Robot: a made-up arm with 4 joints.
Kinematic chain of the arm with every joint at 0, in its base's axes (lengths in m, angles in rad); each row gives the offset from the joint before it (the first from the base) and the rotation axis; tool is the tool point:
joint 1: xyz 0 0 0.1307 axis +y
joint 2: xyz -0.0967 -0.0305 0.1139 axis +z
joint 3: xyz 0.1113 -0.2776 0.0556 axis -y
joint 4: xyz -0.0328 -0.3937 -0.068 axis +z
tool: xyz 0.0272 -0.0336 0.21
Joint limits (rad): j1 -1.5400..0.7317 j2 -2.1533..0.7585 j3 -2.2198..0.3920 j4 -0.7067..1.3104
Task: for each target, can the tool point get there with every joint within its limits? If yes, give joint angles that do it. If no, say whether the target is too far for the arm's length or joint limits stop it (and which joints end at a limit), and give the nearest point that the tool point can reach.
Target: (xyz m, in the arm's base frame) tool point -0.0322 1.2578 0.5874
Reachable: no: too far | nearest point -0.3342 0.3411 0.8175 | short by 0.992 m
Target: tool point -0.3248 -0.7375 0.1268
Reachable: yes | joints -0.6944 -0.5677 -1.2522 0.6967
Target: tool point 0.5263 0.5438 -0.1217
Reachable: no: joint limits stop it (at a limit: joint 1, joint 2, joint 4) | nearest point 0.5120 -0.3306 -0.1027 | short by 0.875 m
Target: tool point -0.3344 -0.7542 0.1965
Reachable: yes | joints -0.8671 -0.3362 -0.4999 -0.0443
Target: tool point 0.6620 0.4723 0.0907
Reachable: no: joint limits stop it (at a limit: joint 2, joint 4) | nearest point 0.5640 -0.3308 0.0966 | short by 0.809 m
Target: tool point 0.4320 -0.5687 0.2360
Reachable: yes | joints 0.0465 0.4365 -1.9685 -0.1708
